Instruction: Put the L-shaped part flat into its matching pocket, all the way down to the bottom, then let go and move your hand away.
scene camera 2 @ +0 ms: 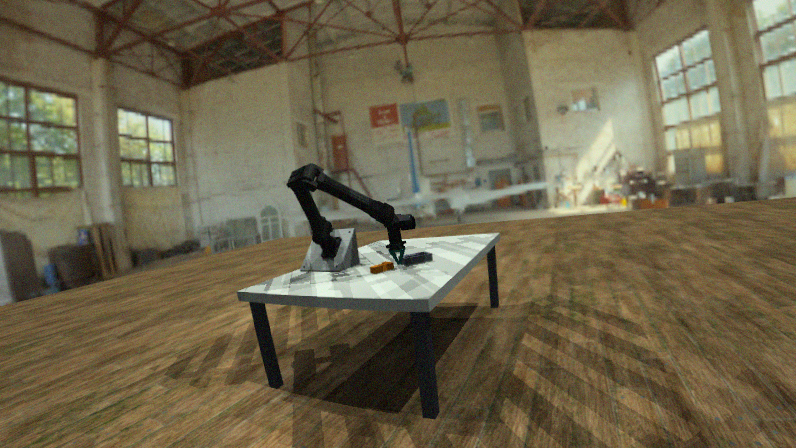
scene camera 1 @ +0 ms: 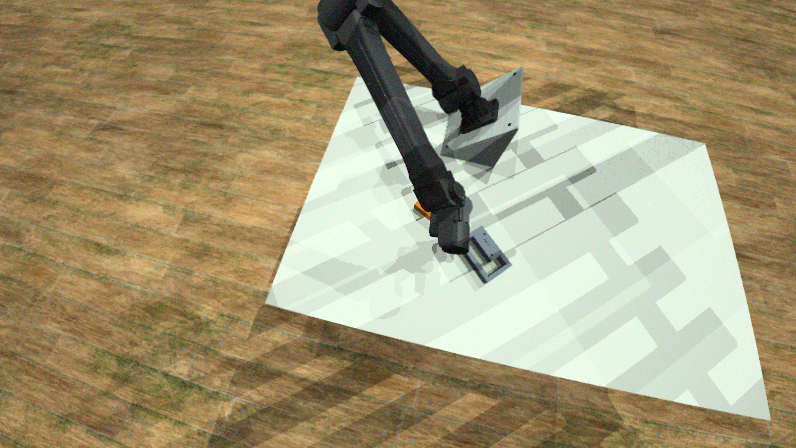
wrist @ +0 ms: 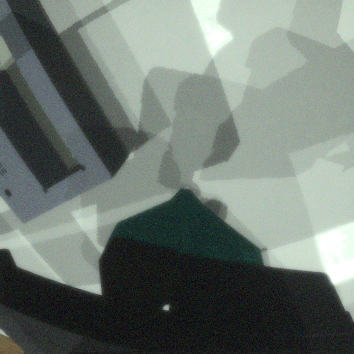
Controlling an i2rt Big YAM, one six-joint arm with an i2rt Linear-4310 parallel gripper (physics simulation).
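Frame: origin at the arm's base, x left, y ahead, z down, level; millimetres.
Where they show: gripper, between the fingertips: [scene camera 2: 399,264] [wrist: 183,196]; arm's base, origin of its link: [scene camera 2: 331,248] [scene camera 1: 480,118].
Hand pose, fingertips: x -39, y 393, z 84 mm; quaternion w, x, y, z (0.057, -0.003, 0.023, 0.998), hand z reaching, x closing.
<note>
Things, the pixels of their top centre, and the offset from my fingertips. Level surfaces: height alone.
- orange L-shaped part, centre of its top: [scene camera 1: 434,208] [scene camera 2: 379,264] dz -12, dx -42, dy -78 mm
- white table top, height of its surface: dz +18 mm
- grey pocket fixture, centre of its top: [scene camera 1: 484,252] [scene camera 2: 414,254] dz -19, dx +124, dy +26 mm
The orange L-shaped part [scene camera 1: 421,209] [scene camera 2: 381,267] lies flat on the white table top [scene camera 1: 584,312] [scene camera 2: 356,289], just behind my wrist. It does not show in the wrist view. The grey pocket fixture [scene camera 1: 482,240] [scene camera 2: 417,258] [wrist: 24,182] sits on the table right beside my gripper, its pocket empty. My gripper [scene camera 2: 398,258] [wrist: 183,196] is low over the bare table between the part and the fixture. Its green fingers are shut together with nothing between them. In scene camera 1 the wrist hides the fingertips.
The arm's grey wedge-shaped base mount [scene camera 1: 490,133] [scene camera 2: 345,252] stands at the back of the table. The table stands on dark legs [scene camera 2: 426,362] on a wooden floor [scene camera 1: 138,167], with its edges a fair way from the fixture.
</note>
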